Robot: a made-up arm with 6 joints.
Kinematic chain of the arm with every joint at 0, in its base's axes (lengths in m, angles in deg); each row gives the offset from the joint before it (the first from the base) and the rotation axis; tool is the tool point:
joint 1: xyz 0 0 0.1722 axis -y
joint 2: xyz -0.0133 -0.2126 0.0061 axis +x
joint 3: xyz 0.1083 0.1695 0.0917 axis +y
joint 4: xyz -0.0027 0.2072 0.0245 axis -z
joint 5: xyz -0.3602 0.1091 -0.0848 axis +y
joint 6: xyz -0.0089 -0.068 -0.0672 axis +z
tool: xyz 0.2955 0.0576 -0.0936
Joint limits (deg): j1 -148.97..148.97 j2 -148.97..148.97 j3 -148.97..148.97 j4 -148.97..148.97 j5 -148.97..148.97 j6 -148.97..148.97
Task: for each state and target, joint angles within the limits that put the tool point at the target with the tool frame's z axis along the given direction. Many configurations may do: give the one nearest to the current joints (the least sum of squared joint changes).
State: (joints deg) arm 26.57 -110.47 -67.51 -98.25 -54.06 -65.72
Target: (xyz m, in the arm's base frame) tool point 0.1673 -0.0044 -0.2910 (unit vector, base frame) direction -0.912 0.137 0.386
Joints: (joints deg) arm -4.24 -120.22 -101.54 -113.19 -21.94 -77.26
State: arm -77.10 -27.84 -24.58 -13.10 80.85 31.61
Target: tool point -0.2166 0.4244 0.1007 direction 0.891 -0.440 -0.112
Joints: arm -58.25 13.66 -19.11 18.40 56.28 -2.15
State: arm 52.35 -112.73 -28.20 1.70 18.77 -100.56
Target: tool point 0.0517 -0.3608 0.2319 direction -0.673 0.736 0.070
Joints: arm 28.26 -85.80 -13.57 -41.69 -29.29 -109.38
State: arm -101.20 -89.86 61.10 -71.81 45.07 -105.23
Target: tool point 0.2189 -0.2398 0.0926 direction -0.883 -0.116 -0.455
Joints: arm -90.63 -89.59 79.77 -76.98 64.18 -119.08
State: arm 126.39 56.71 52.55 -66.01 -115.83 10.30
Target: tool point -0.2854 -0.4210 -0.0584 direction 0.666 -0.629 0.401
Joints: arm 148.97 64.67 31.12 -63.00 -87.31 -16.42
